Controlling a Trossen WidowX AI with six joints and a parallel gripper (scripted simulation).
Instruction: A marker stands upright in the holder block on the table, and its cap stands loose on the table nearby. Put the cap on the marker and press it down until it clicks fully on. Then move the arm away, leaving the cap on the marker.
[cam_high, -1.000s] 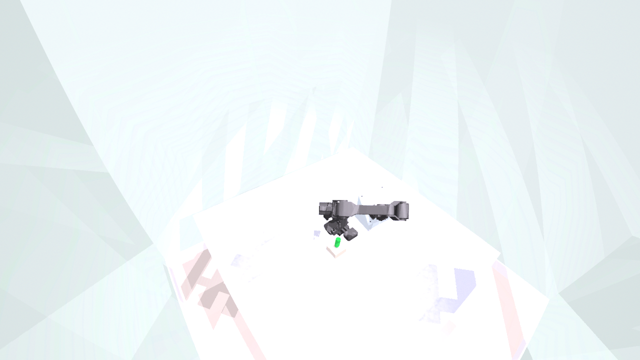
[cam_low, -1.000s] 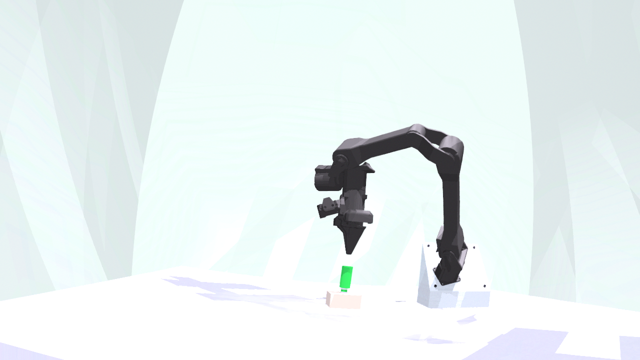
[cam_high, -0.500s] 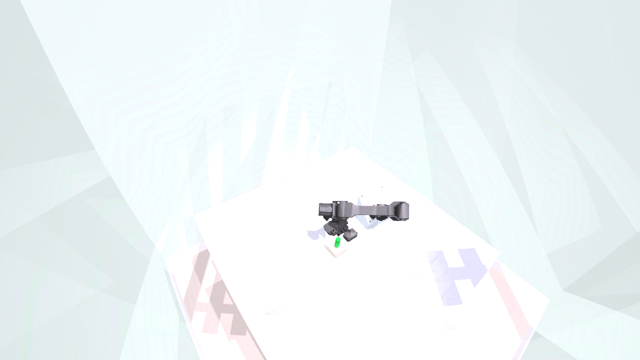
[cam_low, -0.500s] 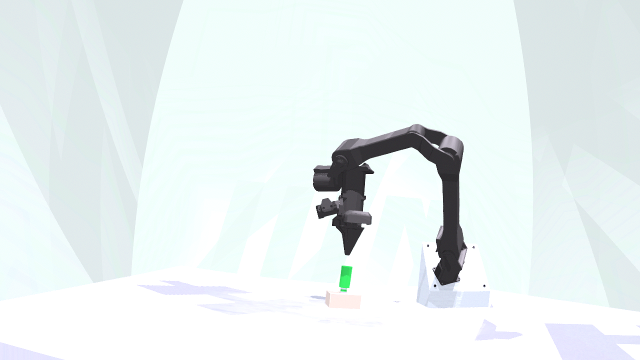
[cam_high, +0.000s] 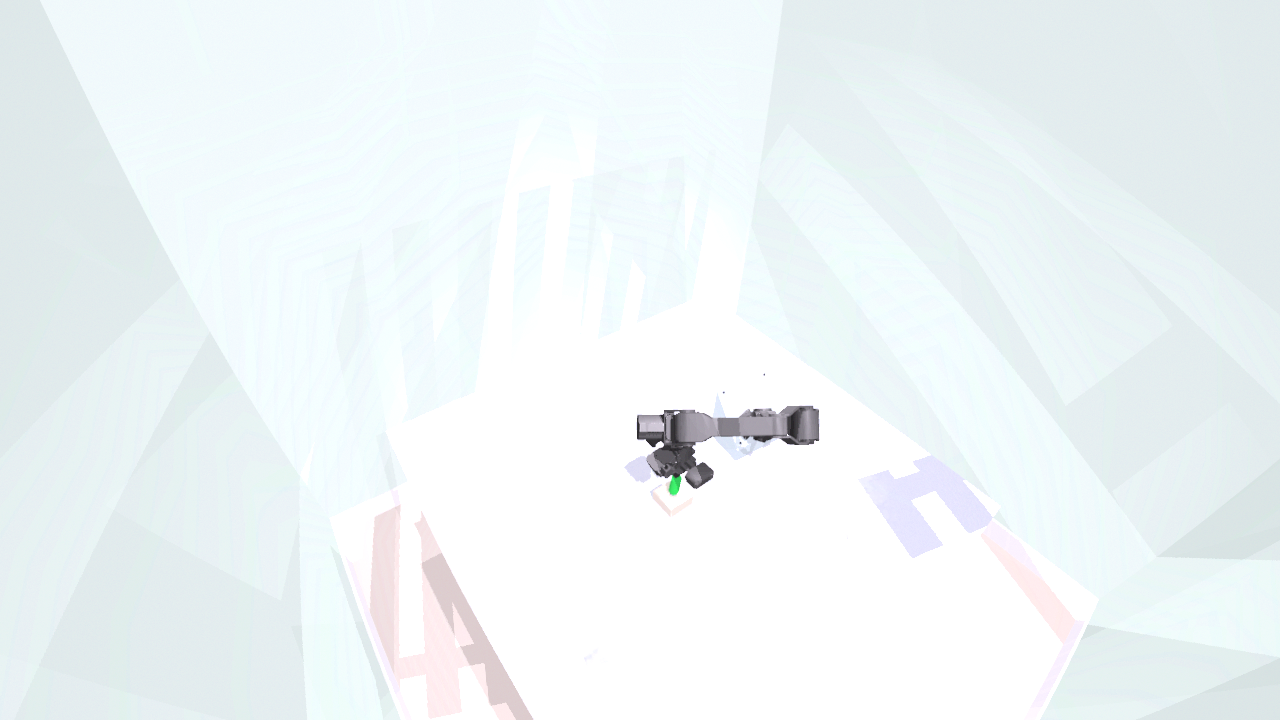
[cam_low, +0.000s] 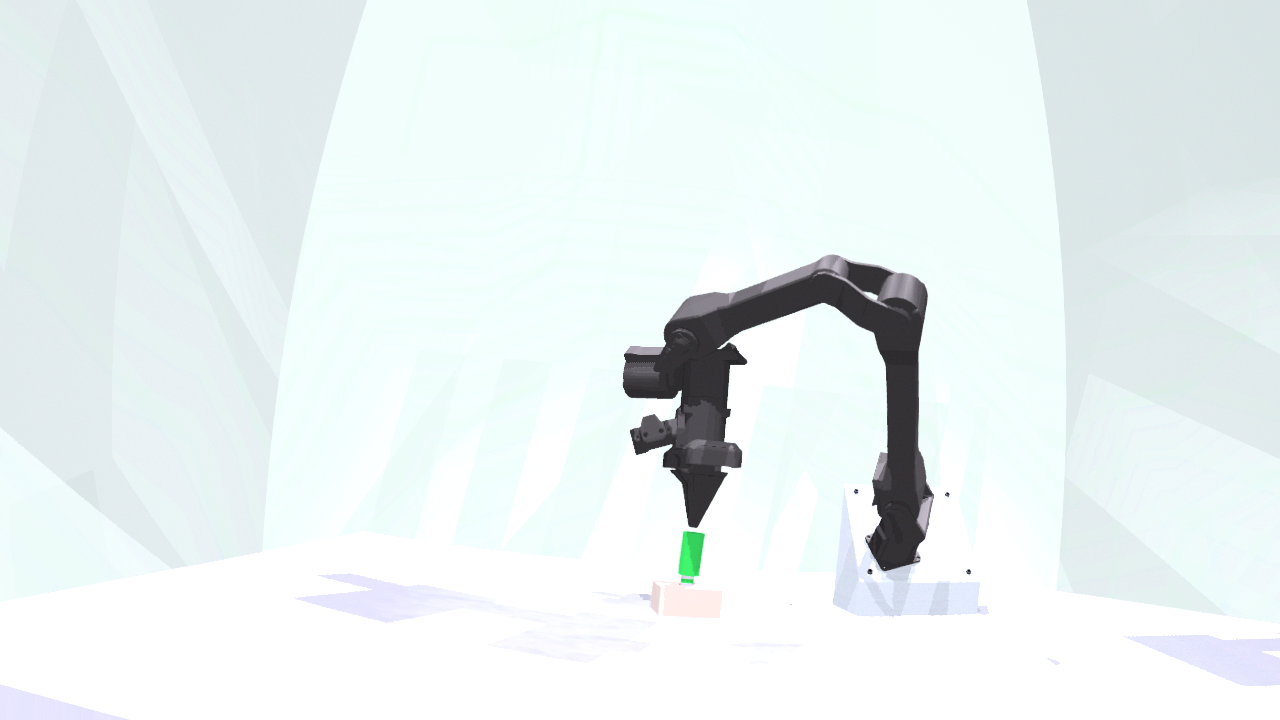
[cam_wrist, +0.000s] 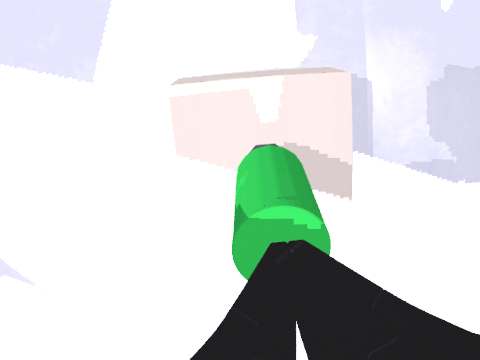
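Now: gripper tip 30 mm above the green cap. Round my gripper tip: marker 40 mm below; beige holder block 90 mm below.
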